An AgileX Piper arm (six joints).
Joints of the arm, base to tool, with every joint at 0 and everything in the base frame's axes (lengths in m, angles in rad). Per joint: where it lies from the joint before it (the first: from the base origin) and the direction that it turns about. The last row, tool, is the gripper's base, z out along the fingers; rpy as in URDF.
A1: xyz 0 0 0.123 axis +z
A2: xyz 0 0 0 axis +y
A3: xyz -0.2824 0 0.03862 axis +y
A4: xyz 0.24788 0 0.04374 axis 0.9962 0 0.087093
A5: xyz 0 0 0 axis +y
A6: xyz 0.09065 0 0.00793 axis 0.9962 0 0.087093
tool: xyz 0 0 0 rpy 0 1.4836 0
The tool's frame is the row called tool.
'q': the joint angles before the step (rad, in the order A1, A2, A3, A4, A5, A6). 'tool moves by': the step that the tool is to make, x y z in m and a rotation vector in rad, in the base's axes. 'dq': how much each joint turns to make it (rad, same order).
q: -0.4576 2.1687 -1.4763 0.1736 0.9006 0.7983
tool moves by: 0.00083 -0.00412 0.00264 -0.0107 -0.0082 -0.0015
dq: -0.0068 0.0000 -0.0119 -0.0071 0.0000 -0.0013
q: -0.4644 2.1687 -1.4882 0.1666 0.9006 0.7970
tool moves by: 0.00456 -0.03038 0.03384 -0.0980 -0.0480 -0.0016
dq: -0.0455 -0.0179 -0.1141 -0.0775 0.0440 0.0000
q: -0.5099 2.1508 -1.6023 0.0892 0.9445 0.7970
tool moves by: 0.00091 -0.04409 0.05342 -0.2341 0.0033 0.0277
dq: -0.0469 -0.0045 -0.2014 -0.2165 0.0888 -0.0001
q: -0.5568 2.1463 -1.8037 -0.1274 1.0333 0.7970
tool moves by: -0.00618 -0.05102 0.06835 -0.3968 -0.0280 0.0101
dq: -0.0484 0.0000 -0.2101 -0.3207 -0.0342 -0.0001
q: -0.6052 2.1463 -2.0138 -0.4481 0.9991 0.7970
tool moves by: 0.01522 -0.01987 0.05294 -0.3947 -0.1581 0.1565
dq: -0.0084 0.0000 -0.0927 -0.2366 -0.3099 0.0033
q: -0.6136 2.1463 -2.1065 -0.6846 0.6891 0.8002
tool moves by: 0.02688 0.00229 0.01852 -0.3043 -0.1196 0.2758
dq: 0.0000 0.0212 -0.0020 -0.1738 -0.4058 0.0022
